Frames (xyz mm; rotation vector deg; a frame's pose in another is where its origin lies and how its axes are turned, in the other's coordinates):
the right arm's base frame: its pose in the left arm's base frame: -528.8 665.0 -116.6 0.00 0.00 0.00
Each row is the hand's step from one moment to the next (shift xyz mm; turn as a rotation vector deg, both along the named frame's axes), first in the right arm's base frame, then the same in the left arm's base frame.
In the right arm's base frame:
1: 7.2 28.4 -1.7 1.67 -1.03 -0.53
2: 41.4 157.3 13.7 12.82 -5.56 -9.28
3: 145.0 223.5 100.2 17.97 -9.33 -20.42
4: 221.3 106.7 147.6 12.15 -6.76 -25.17
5: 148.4 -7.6 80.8 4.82 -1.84 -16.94
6: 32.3 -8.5 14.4 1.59 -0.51 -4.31
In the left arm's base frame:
1: 7.2 28.4 -1.7 1.67 -1.03 -0.53
2: 41.4 157.3 13.7 12.82 -5.56 -9.28
3: 145.0 223.5 100.2 17.97 -9.33 -20.42
4: 221.3 106.7 147.6 12.15 -6.76 -25.17
5: 148.4 -7.6 80.8 4.82 -1.84 -16.94
6: 32.3 -8.5 14.4 1.59 -0.51 -4.31

